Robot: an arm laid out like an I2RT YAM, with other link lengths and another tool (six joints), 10 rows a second.
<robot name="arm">
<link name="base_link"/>
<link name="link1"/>
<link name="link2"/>
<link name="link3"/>
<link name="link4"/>
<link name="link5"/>
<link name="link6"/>
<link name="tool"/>
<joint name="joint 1" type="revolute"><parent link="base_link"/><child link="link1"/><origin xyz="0 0 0.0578" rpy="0 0 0"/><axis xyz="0 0 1"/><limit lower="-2.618" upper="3.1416"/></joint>
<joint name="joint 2" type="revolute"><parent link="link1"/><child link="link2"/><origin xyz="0.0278 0.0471 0.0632" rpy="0 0 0"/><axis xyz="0 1 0"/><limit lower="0" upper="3.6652"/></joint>
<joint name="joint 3" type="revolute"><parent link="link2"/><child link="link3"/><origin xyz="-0.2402 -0.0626 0" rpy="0 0 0"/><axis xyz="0 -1 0"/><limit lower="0" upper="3.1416"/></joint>
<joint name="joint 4" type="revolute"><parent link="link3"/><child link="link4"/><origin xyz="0.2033 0.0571 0.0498" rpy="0 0 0"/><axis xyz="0 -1 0"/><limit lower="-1.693" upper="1.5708"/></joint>
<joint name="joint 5" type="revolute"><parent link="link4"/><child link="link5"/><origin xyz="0.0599 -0.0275 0.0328" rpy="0 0 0"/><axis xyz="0 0 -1"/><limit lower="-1.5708" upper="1.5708"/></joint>
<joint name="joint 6" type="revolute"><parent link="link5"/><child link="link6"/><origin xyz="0.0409 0 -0.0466" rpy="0 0 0"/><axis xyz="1 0 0"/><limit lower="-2.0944" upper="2.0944"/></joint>
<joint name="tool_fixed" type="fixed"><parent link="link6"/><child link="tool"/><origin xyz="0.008 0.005 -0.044" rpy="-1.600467 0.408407 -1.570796"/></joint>
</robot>
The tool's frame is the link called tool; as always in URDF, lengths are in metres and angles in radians.
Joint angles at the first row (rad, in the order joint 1, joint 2, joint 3, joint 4, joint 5, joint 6):
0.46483 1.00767 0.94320 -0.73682 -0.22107 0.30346
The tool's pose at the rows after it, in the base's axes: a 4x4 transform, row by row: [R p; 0 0 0 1], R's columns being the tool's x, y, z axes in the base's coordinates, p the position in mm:
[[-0.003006 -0.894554 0.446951 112.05], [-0.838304 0.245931 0.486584 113.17], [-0.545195 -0.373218 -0.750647 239.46], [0 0 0 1]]
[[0.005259 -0.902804 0.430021 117.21], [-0.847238 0.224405 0.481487 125.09], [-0.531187 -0.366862 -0.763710 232.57], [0 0 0 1]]
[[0.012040 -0.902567 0.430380 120.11], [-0.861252 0.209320 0.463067 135.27], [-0.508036 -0.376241 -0.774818 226.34], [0 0 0 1]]
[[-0.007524 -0.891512 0.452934 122.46], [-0.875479 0.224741 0.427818 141.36], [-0.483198 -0.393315 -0.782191 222.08], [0 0 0 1]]
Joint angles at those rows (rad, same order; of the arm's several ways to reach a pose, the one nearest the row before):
0.52550 1.08931 0.94283 -0.70325 -0.17795 0.33628
0.57509 1.14919 0.94280 -0.65861 -0.15048 0.35574
0.62314 1.19495 0.94280 -0.62277 -0.10433 0.37251
0.65291 1.22207 0.94281 -0.60100 -0.04329 0.39884

